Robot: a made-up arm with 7 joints.
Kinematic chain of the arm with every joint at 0, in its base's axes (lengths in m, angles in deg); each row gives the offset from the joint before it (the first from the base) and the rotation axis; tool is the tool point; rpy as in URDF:
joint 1: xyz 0 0 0 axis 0.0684 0.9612 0.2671
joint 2: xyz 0 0.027 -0.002 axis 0.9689 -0.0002 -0.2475
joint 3: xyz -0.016 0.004 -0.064 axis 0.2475 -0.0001 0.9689
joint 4: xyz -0.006 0 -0.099 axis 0.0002 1 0
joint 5: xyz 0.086 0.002 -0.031 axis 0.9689 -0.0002 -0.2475
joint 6: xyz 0.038 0 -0.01 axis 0.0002 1 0
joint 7: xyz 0.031 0 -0.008 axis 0.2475 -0.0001 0.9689
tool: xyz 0 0 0 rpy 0 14.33 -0.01
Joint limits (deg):
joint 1: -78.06..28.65
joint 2: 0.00..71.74
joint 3: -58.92..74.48
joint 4: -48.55..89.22
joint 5: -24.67..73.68
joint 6: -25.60..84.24
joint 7: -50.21..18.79
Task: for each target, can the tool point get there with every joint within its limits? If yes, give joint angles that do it. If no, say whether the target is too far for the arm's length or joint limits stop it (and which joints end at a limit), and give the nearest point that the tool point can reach.
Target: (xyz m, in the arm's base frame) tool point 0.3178 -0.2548 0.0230
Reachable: no: too far | nearest point 0.2423 -0.1475 -0.0172 | short by 0.137 m
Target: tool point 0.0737 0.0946 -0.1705
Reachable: yes | joints 20.24 50.14 -17.58 -26.81 41.66 13.91 -27.13
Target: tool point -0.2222 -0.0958 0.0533
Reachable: no: joint limits stop it (at a limit: joint 1, joint 2, joint 3, joint 4, joint 6) | nearest point 0.0390 -0.0979 0.0180 | short by 0.264 m
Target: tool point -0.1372 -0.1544 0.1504
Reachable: no: joint limits stop it (at a limit: joint 1, joint 2, joint 3, joint 4) | nearest point 0.0429 -0.0993 0.0247 | short by 0.226 m
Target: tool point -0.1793 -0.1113 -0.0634
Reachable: no: joint limits stop it (at a limit: joint 1, joint 3, joint 5, joint 6) | nearest point -0.0335 -0.0627 -0.1483 | short by 0.176 m
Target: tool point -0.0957 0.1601 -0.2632
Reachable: yes | joints 5.39 14.29 59.21 67.46 58.02 72.34 -40.54
